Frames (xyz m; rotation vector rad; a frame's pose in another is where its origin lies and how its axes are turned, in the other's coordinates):
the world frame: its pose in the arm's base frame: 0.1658 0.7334 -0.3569 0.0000 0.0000 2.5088
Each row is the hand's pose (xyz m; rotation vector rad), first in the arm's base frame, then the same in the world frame.
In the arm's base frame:
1: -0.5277 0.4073 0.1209 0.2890 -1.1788 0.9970
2: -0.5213 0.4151 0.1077 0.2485 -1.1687 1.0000
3: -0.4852 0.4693 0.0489 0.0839 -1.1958 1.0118
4: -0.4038 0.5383 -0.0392 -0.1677 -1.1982 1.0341
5: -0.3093 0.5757 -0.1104 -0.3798 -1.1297 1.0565
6: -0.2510 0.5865 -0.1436 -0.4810 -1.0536 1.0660
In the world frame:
1: 0.3664 0.6731 0.4778 -1.0552 -0.6569 -1.2112
2: 0.3658 0.6630 0.4646 -1.0586 -0.6145 -1.2176
3: 0.3688 0.5980 0.4058 -1.1344 -0.4616 -1.2047
4: 0.3439 0.4942 0.3177 -1.2102 -0.2169 -1.1784
5: 0.2898 0.4081 0.2465 -1.2064 0.0096 -1.1662
6: 0.2492 0.3650 0.2133 -1.1647 0.1308 -1.1732

